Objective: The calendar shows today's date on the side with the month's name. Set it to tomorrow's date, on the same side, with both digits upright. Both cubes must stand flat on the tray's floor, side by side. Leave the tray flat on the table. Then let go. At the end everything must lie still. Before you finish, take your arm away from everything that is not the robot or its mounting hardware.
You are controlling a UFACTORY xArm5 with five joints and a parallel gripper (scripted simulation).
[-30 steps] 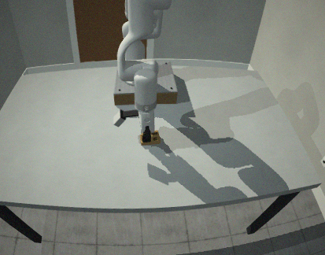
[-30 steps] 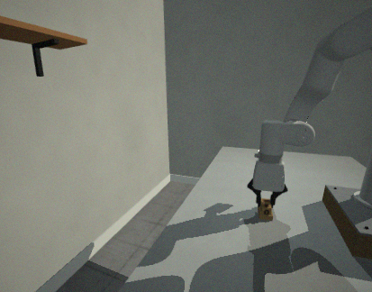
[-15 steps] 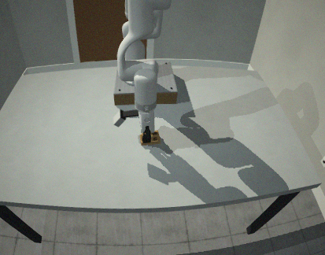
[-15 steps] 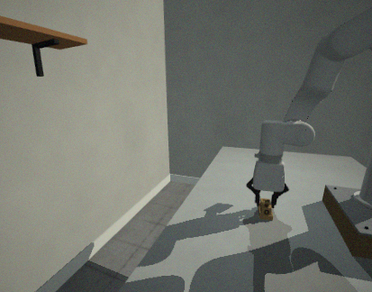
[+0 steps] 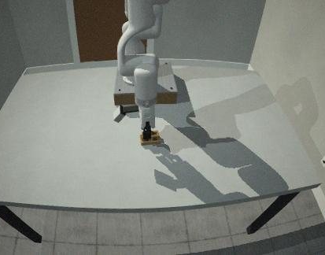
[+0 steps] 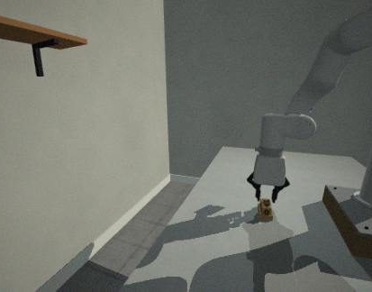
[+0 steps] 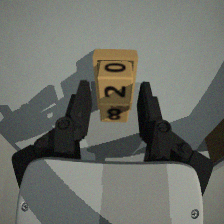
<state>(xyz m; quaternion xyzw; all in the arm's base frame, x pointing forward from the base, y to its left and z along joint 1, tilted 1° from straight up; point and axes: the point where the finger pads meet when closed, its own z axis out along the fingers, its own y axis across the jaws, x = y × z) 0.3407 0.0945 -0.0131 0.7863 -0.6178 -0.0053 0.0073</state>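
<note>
My gripper is now 2 cm to the right of the wooden calendar tray and 5 cm above it.
</note>
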